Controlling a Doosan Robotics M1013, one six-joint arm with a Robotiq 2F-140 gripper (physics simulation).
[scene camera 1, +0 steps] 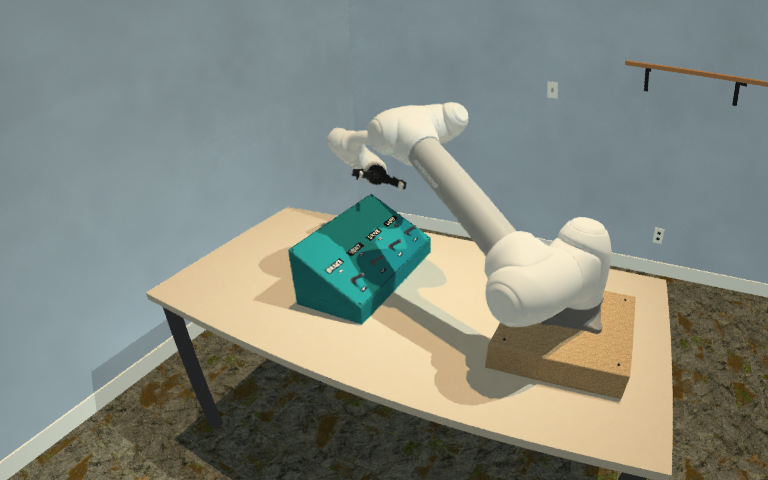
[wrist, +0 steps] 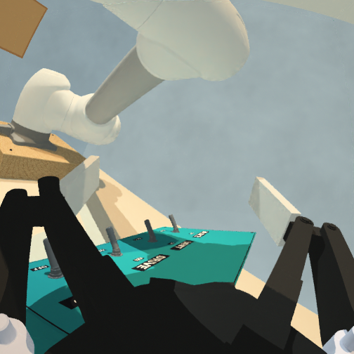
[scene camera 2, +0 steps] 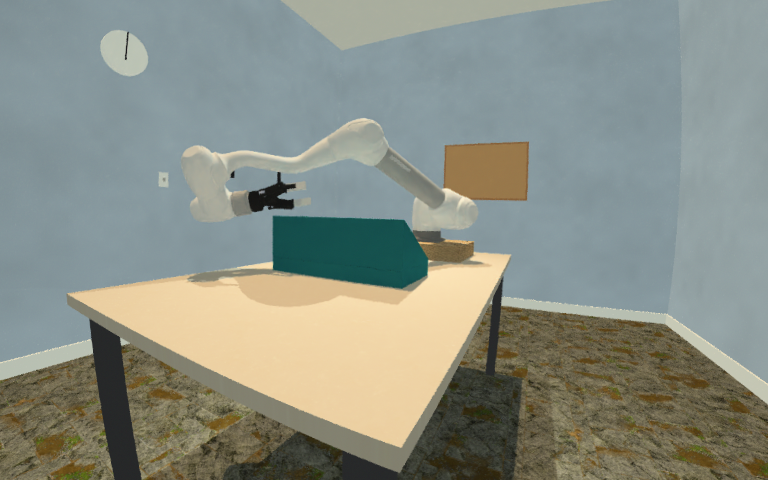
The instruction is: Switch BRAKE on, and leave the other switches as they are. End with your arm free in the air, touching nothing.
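Where they show: gripper, fingertip midpoint: (scene camera 1: pixel 381 182) (scene camera 2: pixel 308 193); arm's base at its link origin: (scene camera 1: pixel 572 310) (scene camera 2: pixel 426 240).
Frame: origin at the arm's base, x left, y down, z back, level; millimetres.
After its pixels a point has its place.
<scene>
The teal sloped switch box (scene camera 1: pixel 317 283) {x 147, y -26, z -735 mm} (scene camera 2: pixel 339 249) {x -72, y -19, z -820 mm} (wrist: pixel 220 260) stands on the table. The BRAKE label (scene camera 1: pixel 334 266) {x 80, y -53, z -713 mm} (wrist: pixel 201 234) is at the box's near left end in scene camera 1, with the BRAKE lever (scene camera 1: pixel 357 279) {x 88, y -34, z -632 mm} (wrist: pixel 173 223) below it. The VENT lever (scene camera 1: pixel 376 260) {x -32, y -33, z -628 mm} (wrist: pixel 150 231), DRIVE lever (scene camera 1: pixel 394 244) {x -151, y -34, z -619 mm} (wrist: pixel 114 242) and a fourth lever (scene camera 1: pixel 410 230) {x -271, y -33, z -610 mm} (wrist: pixel 53 259) stand along the row. Which way each is set is hard to tell. My gripper (scene camera 1: pixel 378 178) {x -269, y -201, z -713 mm} (scene camera 2: pixel 301 193) {x -269, y -201, z -713 mm} (wrist: pixel 177 180) is open and empty, above the box's high back edge, apart from the levers.
The table (scene camera 1: pixel 226 283) {x 139, y 79, z -1152 mm} (scene camera 2: pixel 283 350) {x 112, y 79, z -1305 mm} bears the box and the arm's wooden base block (scene camera 1: pixel 557 373) {x 231, y 40, z -10 mm} (scene camera 2: pixel 453 250) {x 184, y 23, z -202 mm} (wrist: pixel 40 165). The arm's grey link (scene camera 1: pixel 461 195) {x 55, y -317, z -336 mm} (scene camera 2: pixel 410 175) {x 23, y -301, z -408 mm} (wrist: pixel 125 85) slopes from the base up to the elbow. A wall lies behind the table.
</scene>
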